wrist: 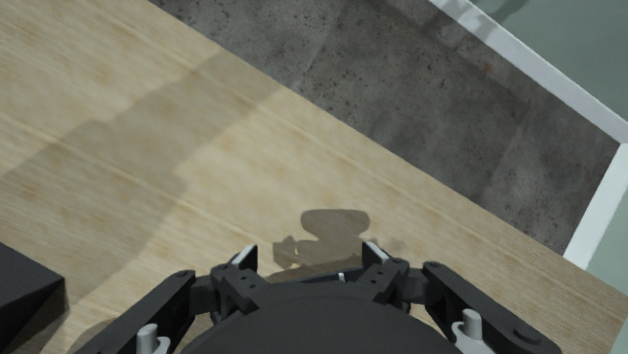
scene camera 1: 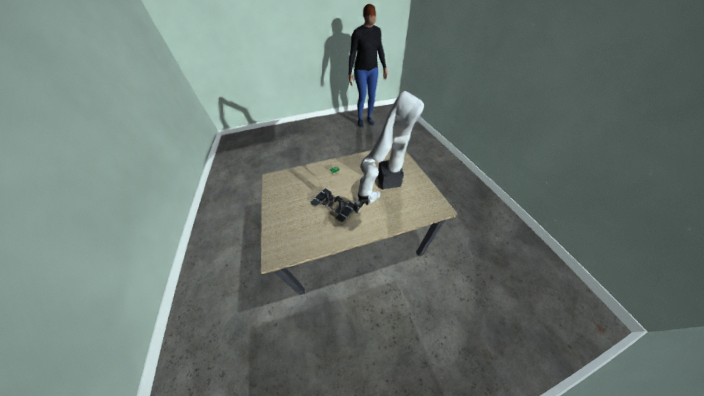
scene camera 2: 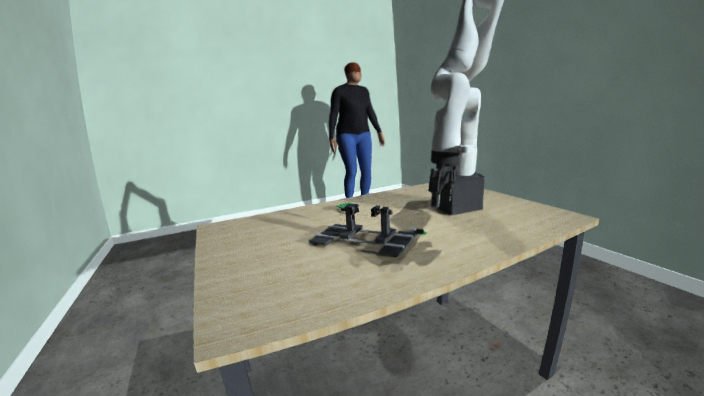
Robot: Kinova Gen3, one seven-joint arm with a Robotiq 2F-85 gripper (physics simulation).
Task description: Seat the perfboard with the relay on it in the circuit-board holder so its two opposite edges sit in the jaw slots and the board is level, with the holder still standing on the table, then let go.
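Observation:
The black circuit-board holder stands on the table with its two jaw posts upright and no board between them. A dark strip of its base shows between my fingers in the wrist view. One green board lies at the back of the table. A second small green board with a black part lies by the holder's right end; it does not show in the wrist view. I cannot make out which carries the relay. My gripper is open and empty, above the table beside the holder.
The black robot base block stands on the table near my gripper. The table's edge crosses the wrist view. A person stands behind the table.

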